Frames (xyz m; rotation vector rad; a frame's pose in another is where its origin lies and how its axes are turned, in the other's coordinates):
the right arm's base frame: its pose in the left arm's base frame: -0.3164 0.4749 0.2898 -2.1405 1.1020 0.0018
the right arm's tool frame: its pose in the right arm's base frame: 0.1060 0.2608 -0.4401 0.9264 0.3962 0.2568
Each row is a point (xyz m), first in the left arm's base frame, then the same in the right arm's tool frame.
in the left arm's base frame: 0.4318 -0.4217 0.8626
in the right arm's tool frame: 0.5056 -0.7339 0.7791
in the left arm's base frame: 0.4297 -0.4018 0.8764
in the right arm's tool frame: 0.4823 -0.7405 0.7813
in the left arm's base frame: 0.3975 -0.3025 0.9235
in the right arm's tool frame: 0.3683 -0.7486 0.7737
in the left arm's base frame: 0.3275 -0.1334 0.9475
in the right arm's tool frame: 0.1898 -0.7070 0.7523
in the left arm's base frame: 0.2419 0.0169 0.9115
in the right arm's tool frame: 0.0451 -0.6121 0.7168
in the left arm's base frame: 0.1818 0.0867 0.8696
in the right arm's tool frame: -0.0183 -0.5405 0.6835
